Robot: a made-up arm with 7 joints. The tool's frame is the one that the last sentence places.
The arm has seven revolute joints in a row. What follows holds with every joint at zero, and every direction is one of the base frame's. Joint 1 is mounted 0.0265 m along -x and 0.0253 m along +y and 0.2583 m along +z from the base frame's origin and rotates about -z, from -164.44 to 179.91 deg. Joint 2 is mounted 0.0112 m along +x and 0.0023 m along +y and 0.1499 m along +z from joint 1 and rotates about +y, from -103.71 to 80.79 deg. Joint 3 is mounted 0.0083 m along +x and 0.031 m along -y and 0.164 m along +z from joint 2 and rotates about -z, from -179.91 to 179.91 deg. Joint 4 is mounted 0.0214 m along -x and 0.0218 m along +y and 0.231 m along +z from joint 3 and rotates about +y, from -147.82 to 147.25 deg. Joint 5 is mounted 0.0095 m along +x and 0.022 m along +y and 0.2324 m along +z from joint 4 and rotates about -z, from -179.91 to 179.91 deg. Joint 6 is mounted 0.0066 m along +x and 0.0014 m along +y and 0.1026 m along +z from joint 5 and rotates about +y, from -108.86 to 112.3 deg. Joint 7 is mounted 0.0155 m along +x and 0.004 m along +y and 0.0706 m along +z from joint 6 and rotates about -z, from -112.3 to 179.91 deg. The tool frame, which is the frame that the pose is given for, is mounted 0.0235 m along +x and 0.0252 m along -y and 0.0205 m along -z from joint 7; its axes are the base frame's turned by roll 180, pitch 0 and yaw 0 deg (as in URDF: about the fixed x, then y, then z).
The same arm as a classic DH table. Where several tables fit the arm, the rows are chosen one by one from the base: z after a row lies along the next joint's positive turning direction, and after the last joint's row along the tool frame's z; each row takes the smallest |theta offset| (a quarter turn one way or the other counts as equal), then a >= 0, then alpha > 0; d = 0 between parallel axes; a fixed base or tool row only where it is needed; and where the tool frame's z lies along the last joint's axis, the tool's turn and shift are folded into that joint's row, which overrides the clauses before.
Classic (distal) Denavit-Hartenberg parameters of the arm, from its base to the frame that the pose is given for. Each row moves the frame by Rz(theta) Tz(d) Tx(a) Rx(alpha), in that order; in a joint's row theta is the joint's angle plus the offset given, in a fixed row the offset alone. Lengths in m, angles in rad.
base (fixed): theta offset -0.7622, d 0.0000, a -0.0366, alpha 3.1416
joint 1: theta offset -0.7622, d -0.4082, a 0.0112, alpha 1.5708
joint 2: theta offset 0.0000, d -0.0287, a 0.0083, alpha -1.5708
joint 3: theta offset 0.0000, d -0.3950, a -0.0214, alpha 1.5708
joint 4: theta offset 0.0000, d 0.0438, a 0.0095, alpha -1.5708
joint 5: theta offset 0.0000, d -0.3350, a 0.0066, alpha 1.5708
joint 6: theta offset 0.0000, d 0.0054, a 0.0155, alpha -1.5708
joint 7: theta offset 0.8203, d 0.0000, a 0.0345, alpha 0.0000
tool (fixed): theta offset -0.8203, d -0.0501, a 0.0000, alpha 0.0000
Joint limits (rad, base to tool): -2.8700..3.1400 -1.8101..1.4101 -3.1400..3.1400 -2.5799..2.5700 -3.1400..3.1400 -1.9000..1.9600 -1.9600..3.1400

